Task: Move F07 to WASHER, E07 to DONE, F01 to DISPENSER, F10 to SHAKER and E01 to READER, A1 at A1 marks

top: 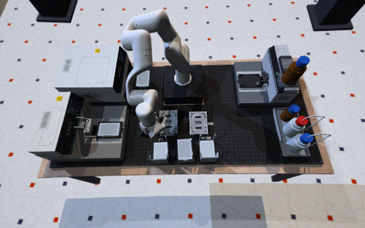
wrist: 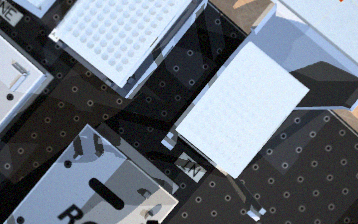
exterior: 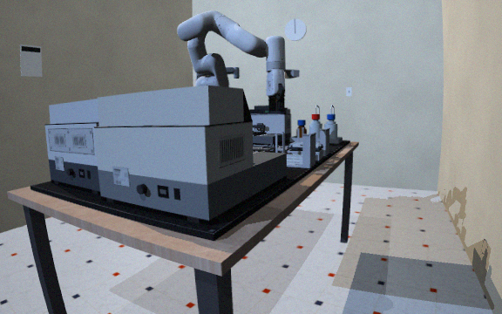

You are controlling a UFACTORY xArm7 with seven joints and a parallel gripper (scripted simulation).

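Now: the white well plate 50 mm behind my hand, 300 mm to the right of it and 120 mm below it. Also, from my hand: DONE label: 30 mm behind, 320 mm to the left, 220 mm below; brown bottle: 350 mm behind, 810 mm to the left, 70 mm above.
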